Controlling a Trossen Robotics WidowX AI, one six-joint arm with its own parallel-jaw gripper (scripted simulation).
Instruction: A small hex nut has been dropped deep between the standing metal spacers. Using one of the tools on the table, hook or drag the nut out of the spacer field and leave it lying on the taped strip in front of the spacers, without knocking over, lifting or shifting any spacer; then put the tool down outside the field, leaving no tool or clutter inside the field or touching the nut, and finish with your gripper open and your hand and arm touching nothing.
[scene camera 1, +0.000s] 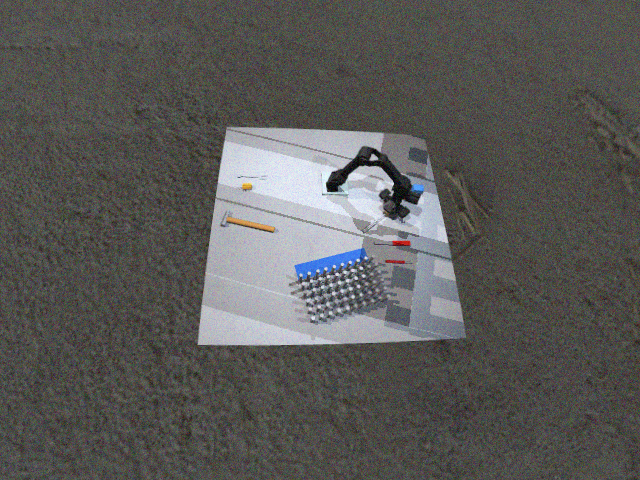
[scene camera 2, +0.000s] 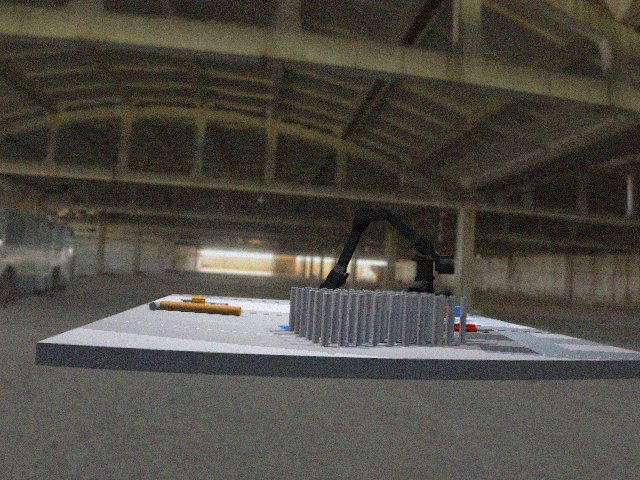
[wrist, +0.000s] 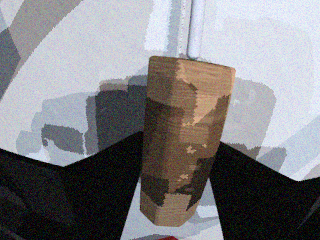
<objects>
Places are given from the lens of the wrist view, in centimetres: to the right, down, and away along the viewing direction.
my gripper (wrist: 176, 142): 1, 1, 10
hook tool (wrist: 186, 103): 1, -1, 6
</objects>
